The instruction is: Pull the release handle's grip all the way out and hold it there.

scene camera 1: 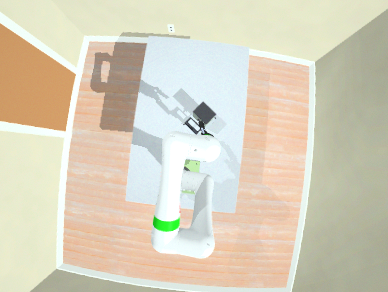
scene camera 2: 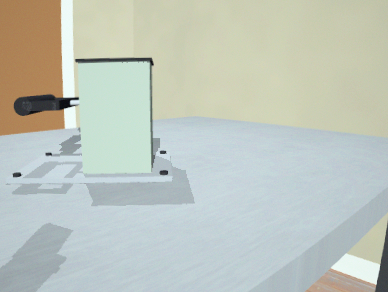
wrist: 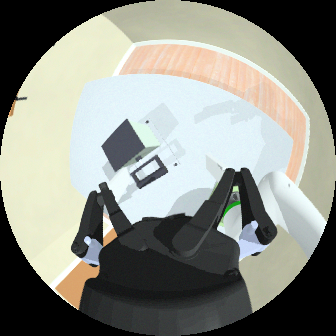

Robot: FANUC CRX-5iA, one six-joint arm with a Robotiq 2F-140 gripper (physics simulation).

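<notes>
The release handle's grip (scene camera 1: 189, 129) (scene camera 2: 45, 103) (wrist: 154, 181) is a black rectangular frame on one side of a pale green box (scene camera 2: 116, 117) (wrist: 146, 137) with a dark top. In scene camera 2 a short length of light rod (scene camera 2: 75, 102) shows between grip and box. The box stands on a clear base plate (scene camera 2: 127, 179) with black bolts. My gripper (scene camera 1: 201, 126) (wrist: 165, 167) is open with nothing between its fingers. In scene camera 1 it appears beside the grip and partly overlaps the view of it. In the wrist view the grip lies beyond the fingers, apart from them. The gripper does not show in scene camera 2.
The box assembly stands on a grey-white table (scene camera 1: 165, 55) (scene camera 2: 250, 175) (wrist: 200, 90). My white arm (scene camera 1: 172, 175) (wrist: 295, 205) reaches over the table from its near end, above a green mounting plate (scene camera 1: 193, 165). Wooden floor (scene camera 1: 280, 150) surrounds the table.
</notes>
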